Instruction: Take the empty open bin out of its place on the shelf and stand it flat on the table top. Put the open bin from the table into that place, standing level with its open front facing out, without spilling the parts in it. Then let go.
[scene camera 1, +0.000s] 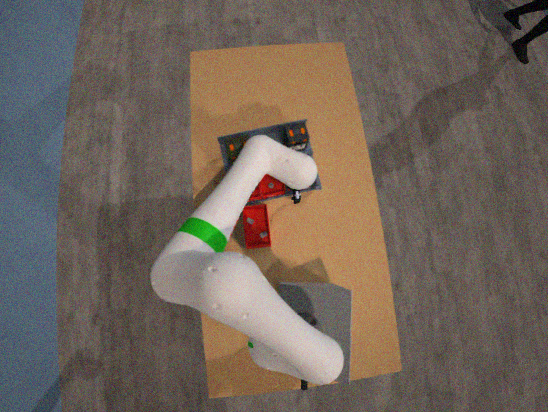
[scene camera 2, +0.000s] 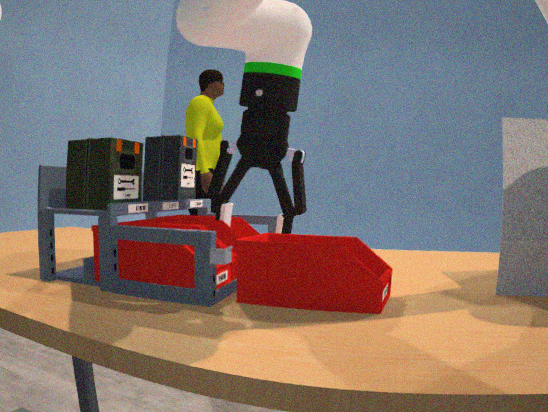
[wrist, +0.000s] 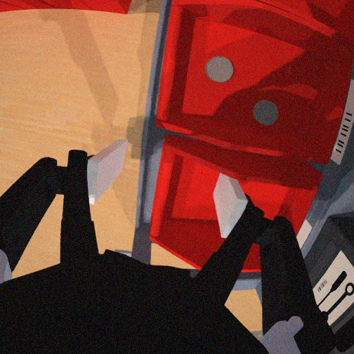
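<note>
The empty open bin (wrist: 195, 235) is red and sits in the end place of the grey-blue shelf (scene camera 1: 270, 134) (scene camera 2: 206, 270) (wrist: 144, 210); the arm hides it in scene camera 1. The open bin with parts (scene camera 1: 256, 226) (scene camera 2: 310, 272) is red, stands flat on the table in front of the shelf and holds two grey discs; its edge shows at the top left of the wrist view. My gripper (scene camera 2: 256, 221) (wrist: 170, 167) is open and empty, pointing down. In the wrist view one fingertip is over the empty bin, the other over the table outside the shelf front.
A red bin with two discs (wrist: 240, 90) sits beside the empty bin, with more red beyond. A dark blue case (scene camera 1: 297, 134) (scene camera 2: 172, 167) (wrist: 332, 295) and green cases (scene camera 2: 107, 172) stand on the upper level. A grey block (scene camera 1: 335, 310) (scene camera 2: 525, 230) is near the arm's base. A person (scene camera 2: 204, 125) stands beyond the table.
</note>
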